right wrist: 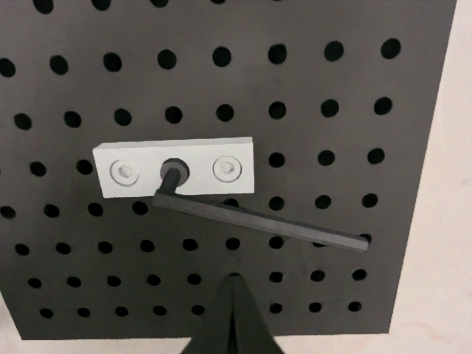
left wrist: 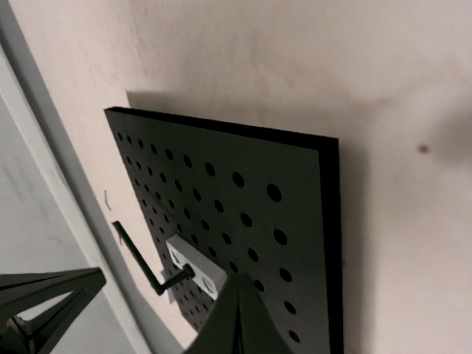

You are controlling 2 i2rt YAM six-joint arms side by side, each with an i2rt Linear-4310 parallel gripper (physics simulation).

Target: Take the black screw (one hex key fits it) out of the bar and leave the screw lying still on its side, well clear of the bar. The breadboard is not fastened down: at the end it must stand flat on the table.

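Frame: origin at the left arm's base, x ahead, y left, z up, level; metres.
Seen in the pictures: left gripper, between the fingertips: (left wrist: 239, 287); right gripper, between the fingertips: (right wrist: 233, 290) (left wrist: 104, 274).
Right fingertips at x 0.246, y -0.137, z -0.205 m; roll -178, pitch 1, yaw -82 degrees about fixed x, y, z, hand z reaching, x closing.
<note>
Pixels of each thing's top centre, then the offset from my right fingertips to it. "pt": a spot on its surface instead. Level surfaces: height alone.
- black screw, centre of its top: (right wrist: 173, 174) (left wrist: 186, 272) 0.015 m ahead, 0.032 m left, 0.052 m down
- dark hex key, centre of its top: (right wrist: 263, 229) (left wrist: 131, 258) 0.010 m ahead, 0.010 m right, 0.024 m down
- pale table, height of its surface: 0.093 m down
- small dark spot, a spot on its surface: (left wrist: 423, 148) pt 0.130 m back, 0.157 m left, 0.093 m down
The black screw (left wrist: 188, 270) (right wrist: 182, 168) sits in the middle hole of the pale bar (left wrist: 200, 273) (right wrist: 201, 175). A dark hex key (left wrist: 137, 254) (right wrist: 265, 224) has its short arm in the screw head; its long arm sticks out sideways above the board, past the bar's end. The bar is on the black breadboard (left wrist: 300, 170) (right wrist: 300, 132), which appears to lie flat. My left gripper (left wrist: 239, 287) is shut and empty, above the board near the bar. My right gripper (right wrist: 233, 290) (left wrist: 104, 274) is shut and empty, apart from the key's long arm.
Two pale round fasteners (right wrist: 125, 172) (right wrist: 227, 168) sit in the bar's outer holes. The pale table (left wrist: 400, 225) (right wrist: 445, 225) surrounds the breadboard. A small dark spot (left wrist: 423, 148) shows on the table. The table's edge runs along the left side of the left wrist view.
</note>
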